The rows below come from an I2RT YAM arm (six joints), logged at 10 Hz.
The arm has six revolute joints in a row. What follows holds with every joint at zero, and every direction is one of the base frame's. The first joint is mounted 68 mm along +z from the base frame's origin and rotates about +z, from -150 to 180 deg. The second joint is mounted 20 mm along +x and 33.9 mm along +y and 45.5 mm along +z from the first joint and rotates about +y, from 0 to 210 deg. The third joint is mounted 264 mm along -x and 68.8 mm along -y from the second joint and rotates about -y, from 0 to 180 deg. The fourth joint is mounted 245 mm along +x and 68.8 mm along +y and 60 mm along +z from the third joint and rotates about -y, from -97 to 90 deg. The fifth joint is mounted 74 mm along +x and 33.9 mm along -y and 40.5 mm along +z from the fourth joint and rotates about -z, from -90 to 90 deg. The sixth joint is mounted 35.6 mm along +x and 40.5 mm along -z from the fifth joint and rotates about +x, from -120 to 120 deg. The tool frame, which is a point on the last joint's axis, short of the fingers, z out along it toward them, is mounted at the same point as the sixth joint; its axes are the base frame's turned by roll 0, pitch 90 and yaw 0 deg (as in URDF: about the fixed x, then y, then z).
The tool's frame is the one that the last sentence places.
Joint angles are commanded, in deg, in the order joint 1, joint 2, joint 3, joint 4, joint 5, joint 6. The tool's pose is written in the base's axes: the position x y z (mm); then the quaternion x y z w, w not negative. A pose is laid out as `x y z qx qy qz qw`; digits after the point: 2 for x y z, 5 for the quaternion.
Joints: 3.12 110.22 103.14 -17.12 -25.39 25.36
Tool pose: 457.09 40.20 347.06 0.04085 0.82674 0.30919 0.46823
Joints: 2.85 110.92 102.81 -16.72 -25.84 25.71
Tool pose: 460.17 38.44 340.40 0.04472 0.82884 0.31205 0.46223
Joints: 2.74 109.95 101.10 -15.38 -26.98 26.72
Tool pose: 456.51 38.02 339.86 0.04575 0.82509 0.32370 0.46081
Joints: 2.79 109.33 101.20 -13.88 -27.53 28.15
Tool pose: 454.94 38.65 347.80 0.04697 0.81484 0.33498 0.47077
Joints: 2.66 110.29 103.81 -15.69 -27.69 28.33
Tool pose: 458.21 37.85 353.27 0.04881 0.81528 0.33610 0.46901
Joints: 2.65 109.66 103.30 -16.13 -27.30 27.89
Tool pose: 455.32 37.42 354.19 0.04856 0.81707 0.33149 0.46921
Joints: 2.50 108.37 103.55 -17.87 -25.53 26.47
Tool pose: 449.19 34.97 362.31 0.04880 0.81955 0.31326 0.47731
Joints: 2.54 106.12 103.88 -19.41 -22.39 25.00
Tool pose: 438.80 33.04 378.05 0.05108 0.81728 0.28717 0.49696
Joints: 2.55 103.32 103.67 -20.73 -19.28 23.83
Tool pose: 425.37 30.71 394.42 0.05551 0.81319 0.26228 0.51658
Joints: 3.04 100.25 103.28 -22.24 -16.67 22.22
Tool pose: 409.43 31.97 410.58 0.05158 0.80928 0.24062 0.53339
